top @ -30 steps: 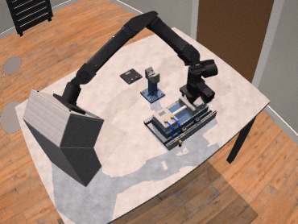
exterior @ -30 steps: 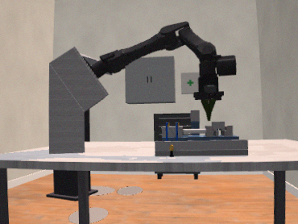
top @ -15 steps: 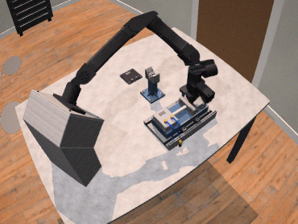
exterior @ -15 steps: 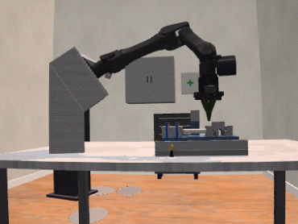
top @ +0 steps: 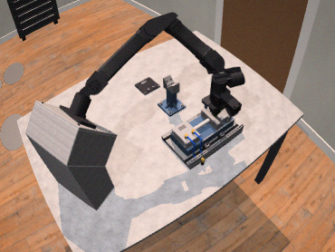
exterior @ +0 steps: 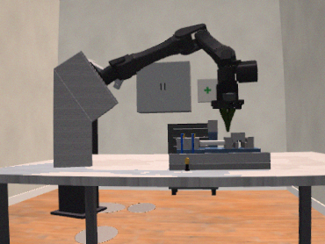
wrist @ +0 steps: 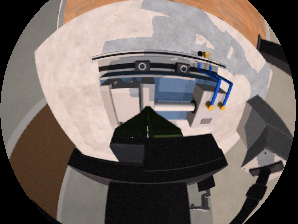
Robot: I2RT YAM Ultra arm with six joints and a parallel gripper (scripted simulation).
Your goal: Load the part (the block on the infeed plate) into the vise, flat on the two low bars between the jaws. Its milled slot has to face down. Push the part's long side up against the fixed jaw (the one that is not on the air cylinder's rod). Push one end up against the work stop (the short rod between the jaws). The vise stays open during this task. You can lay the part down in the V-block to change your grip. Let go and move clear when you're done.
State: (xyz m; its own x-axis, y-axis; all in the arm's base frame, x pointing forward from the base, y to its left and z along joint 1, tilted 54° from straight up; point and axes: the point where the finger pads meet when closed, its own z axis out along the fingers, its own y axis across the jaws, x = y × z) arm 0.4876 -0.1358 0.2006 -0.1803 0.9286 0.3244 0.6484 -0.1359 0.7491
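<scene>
Right now the grey part is 30 mm below my hand, 30 mm ahead of it and 10 mm to the left of it. Also, from my hand: fixed jaw 60 mm ahead, 40 mm below, 30 mm to the left; moving jaw 40 mm below, 20 mm to the left; air cylinder rod 50 mm behind, 40 mm below.
</scene>
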